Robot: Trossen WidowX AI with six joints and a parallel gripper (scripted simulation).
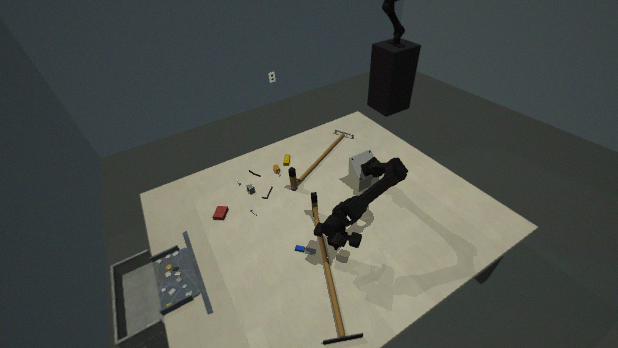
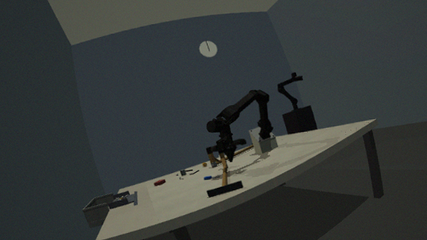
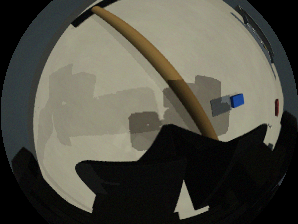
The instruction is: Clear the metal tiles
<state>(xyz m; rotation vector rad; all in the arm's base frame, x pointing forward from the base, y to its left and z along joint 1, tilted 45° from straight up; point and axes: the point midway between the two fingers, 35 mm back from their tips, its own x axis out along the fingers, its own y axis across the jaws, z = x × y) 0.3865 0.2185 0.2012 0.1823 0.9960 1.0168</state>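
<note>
Now: the long scraper 50 mm ahead of my gripper tip. The rest, counted from my gripper tip: black hex key (510 mm to the right, 110 mm ahead, 60 mm below); grey piece (590 mm to the right, 160 mm ahead, 50 mm below); blue piece (100 mm to the right, 100 mm ahead, 60 mm below).
</note>
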